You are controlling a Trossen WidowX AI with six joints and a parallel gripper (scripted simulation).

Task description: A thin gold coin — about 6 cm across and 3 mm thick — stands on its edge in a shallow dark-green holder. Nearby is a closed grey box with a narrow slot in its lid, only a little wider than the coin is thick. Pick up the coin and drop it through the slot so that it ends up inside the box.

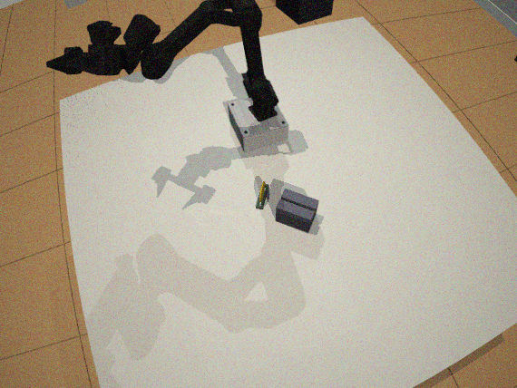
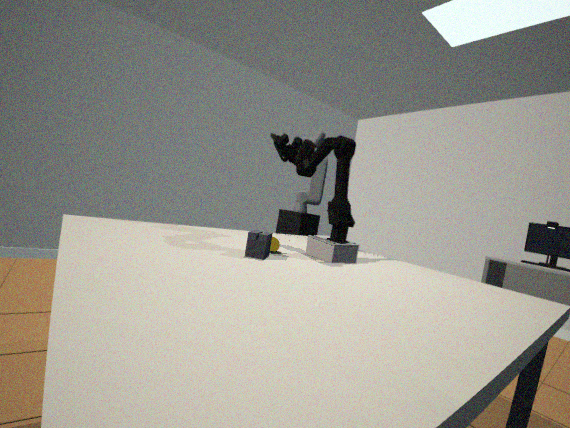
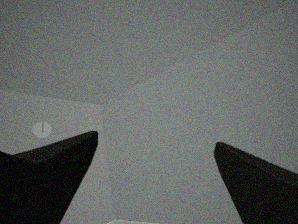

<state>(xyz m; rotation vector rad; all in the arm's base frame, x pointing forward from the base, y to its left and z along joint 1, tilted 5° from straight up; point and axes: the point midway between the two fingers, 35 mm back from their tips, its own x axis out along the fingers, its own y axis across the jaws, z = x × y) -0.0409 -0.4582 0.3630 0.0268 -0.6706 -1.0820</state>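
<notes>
Right now the gold coin is 23 cm ahead of my gripper tip, 33 cm to the left of it and 45 cm below it.
</notes>
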